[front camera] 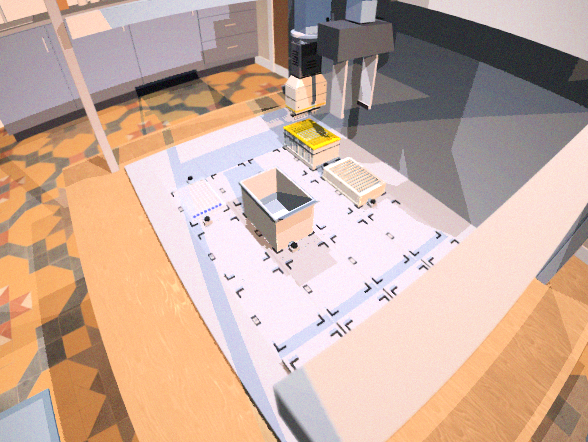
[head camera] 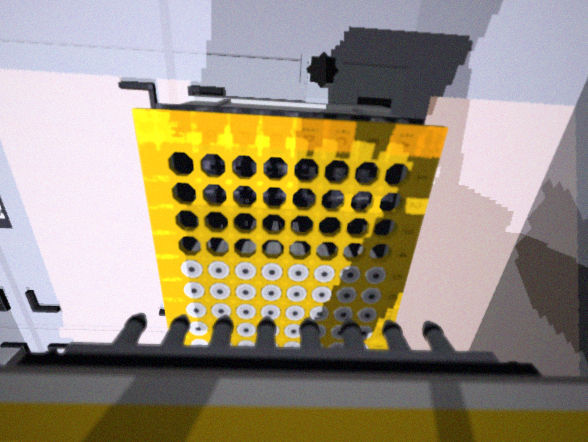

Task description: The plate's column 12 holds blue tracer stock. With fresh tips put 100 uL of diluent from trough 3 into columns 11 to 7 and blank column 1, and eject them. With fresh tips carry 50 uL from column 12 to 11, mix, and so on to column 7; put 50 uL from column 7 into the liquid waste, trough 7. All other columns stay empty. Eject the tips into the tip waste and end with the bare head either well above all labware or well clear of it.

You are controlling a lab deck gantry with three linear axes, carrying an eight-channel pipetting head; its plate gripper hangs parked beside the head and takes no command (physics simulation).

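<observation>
The pipetting head (front camera: 306, 95) hangs low at the far end of the yellow tip rack (front camera: 326, 142) (head camera: 152, 150). Its eight dark nozzles (head camera: 267, 334) look bare in the head view and hide the rack's rear columns. Columns 1 to 4 are empty holes; columns 5 to 8 and part of 9 show pale tips. My parked plate gripper (front camera: 351, 110) hangs beside the head, its two paddles apart with no labware between them. The plate (front camera: 200, 192) shows blue wells along column 12; its other wells look pale. The trough reservoir (front camera: 342, 190) stands beside the rack; its liquid levels cannot be told.
The tall open tip waste bin (front camera: 295, 227) stands between the plate and the reservoir, its walls rising above the plate. Dark round knobs (front camera: 293, 245) (head camera: 322, 69) and corner brackets mark the deck. A broad pale beam (front camera: 450, 300) crosses the near right of the front view.
</observation>
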